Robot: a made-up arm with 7 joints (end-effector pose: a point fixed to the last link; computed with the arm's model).
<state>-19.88 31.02 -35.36 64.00 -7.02 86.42 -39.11</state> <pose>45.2 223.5 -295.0 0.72 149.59 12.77</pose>
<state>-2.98 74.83 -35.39 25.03 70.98 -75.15 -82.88</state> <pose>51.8 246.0 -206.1 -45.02 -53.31 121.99</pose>
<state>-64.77 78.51 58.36 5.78 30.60 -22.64 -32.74</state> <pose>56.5 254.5 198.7 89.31 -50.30 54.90</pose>
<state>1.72 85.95 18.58 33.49 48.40 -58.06 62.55</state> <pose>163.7 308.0 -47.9 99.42 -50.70 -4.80</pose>
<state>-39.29 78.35 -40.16 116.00 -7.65 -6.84 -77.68</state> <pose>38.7 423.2 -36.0 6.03 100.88 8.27</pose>
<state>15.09 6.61 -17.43 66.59 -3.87 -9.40 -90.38</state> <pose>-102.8 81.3 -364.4 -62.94 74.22 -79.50</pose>
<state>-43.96 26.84 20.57 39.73 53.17 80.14 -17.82</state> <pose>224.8 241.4 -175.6 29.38 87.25 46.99</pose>
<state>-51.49 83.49 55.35 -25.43 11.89 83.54 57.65</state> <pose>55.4 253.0 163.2 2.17 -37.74 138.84</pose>
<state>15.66 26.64 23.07 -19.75 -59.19 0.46 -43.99</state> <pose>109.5 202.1 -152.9 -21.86 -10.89 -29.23</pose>
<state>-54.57 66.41 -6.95 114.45 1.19 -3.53 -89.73</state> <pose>125.6 384.3 -127.9 -17.45 66.27 -22.94</pose>
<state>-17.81 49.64 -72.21 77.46 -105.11 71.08 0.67</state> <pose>-5.8 265.0 -271.5 -25.61 134.16 48.51</pose>
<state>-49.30 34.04 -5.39 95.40 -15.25 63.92 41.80</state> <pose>151.8 225.2 -266.8 42.58 115.75 60.72</pose>
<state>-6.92 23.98 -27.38 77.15 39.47 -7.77 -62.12</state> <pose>6.5 185.4 -362.8 19.66 111.98 -88.90</pose>
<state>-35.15 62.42 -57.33 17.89 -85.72 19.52 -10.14</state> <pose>203.7 172.6 -224.4 -11.57 59.56 -21.57</pose>
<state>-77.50 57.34 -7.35 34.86 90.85 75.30 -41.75</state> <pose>246.5 240.3 108.7 59.37 46.09 83.76</pose>
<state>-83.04 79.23 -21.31 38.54 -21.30 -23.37 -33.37</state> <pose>257.0 240.7 158.6 63.61 -31.92 -10.27</pose>
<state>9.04 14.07 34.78 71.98 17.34 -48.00 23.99</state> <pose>-44.4 195.9 -328.2 28.96 41.66 44.02</pose>
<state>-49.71 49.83 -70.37 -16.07 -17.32 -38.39 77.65</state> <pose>170.2 -1.3 -116.8 -11.70 -34.59 -6.05</pose>
